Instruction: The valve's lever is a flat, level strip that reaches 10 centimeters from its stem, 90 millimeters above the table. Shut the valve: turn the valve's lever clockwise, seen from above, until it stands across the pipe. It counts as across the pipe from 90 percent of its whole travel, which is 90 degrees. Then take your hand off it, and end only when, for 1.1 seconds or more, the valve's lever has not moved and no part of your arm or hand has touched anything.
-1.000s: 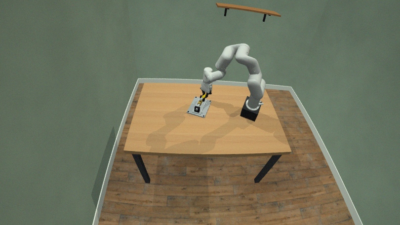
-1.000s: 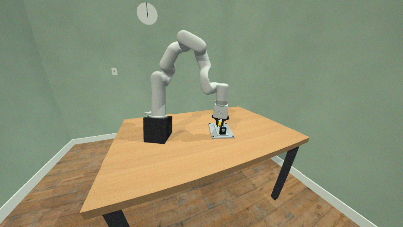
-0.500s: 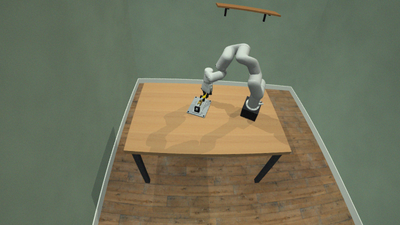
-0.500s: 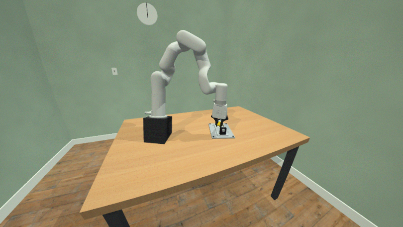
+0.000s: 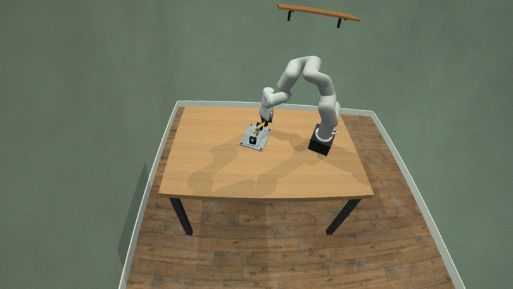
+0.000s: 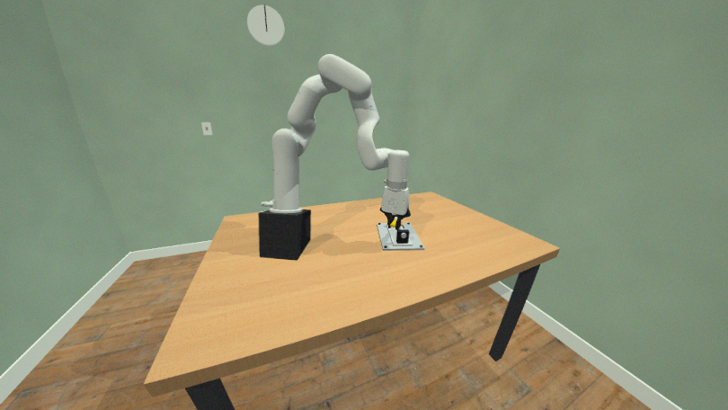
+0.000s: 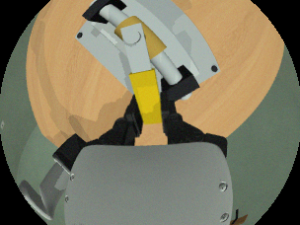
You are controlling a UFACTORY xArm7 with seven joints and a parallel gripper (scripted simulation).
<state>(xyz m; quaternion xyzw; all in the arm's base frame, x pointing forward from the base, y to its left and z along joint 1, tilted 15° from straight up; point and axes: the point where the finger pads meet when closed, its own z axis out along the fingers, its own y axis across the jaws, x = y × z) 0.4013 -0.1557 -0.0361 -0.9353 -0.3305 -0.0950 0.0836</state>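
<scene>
My hand is 3 cm to the right of the yellow lever and 3 cm short of it.
</scene>
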